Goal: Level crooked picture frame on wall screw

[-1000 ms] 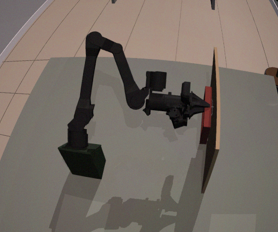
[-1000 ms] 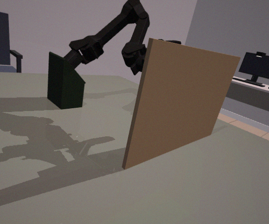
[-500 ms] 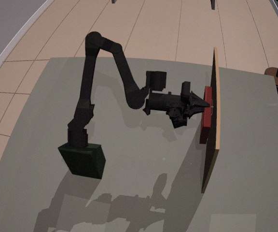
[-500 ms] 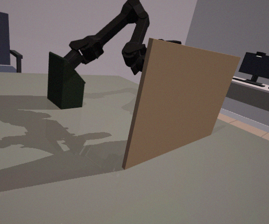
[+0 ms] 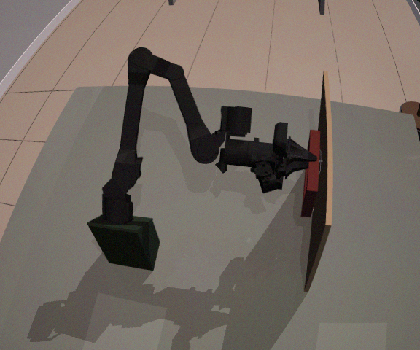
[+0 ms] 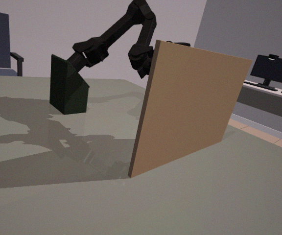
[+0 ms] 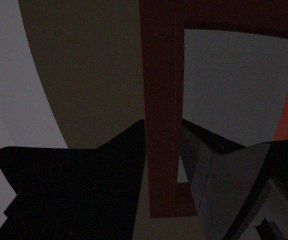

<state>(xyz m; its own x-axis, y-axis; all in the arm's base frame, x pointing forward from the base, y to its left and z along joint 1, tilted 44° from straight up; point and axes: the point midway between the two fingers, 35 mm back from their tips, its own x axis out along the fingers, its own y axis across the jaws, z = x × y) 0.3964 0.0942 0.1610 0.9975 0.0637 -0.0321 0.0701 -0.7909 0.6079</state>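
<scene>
My gripper tip is now 5 cm above the red picture frame and 1 cm to the right of it. The rest, counted from my gripper tip: tan wall board (7 cm below, 2 cm ahead, 1 cm to the left).
</scene>
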